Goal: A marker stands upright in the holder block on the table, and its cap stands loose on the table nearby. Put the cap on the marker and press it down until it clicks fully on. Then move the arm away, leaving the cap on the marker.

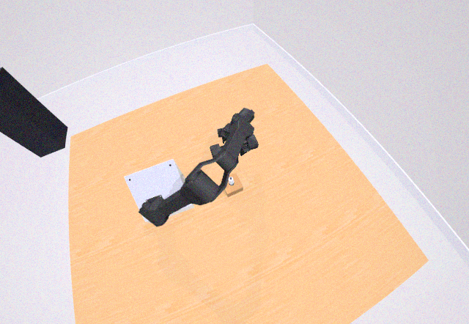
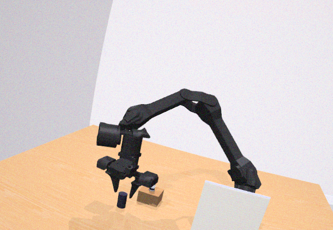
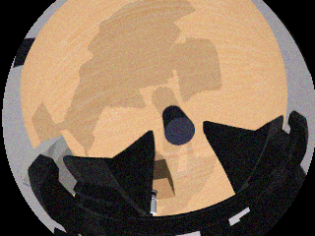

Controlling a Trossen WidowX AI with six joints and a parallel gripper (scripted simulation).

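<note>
The dark marker cap is 20 mm below my gripper tip. From my gripper tip the other things lie so: brown holder block 110 mm to the right, 60 mm behind, 20 mm below.
</note>
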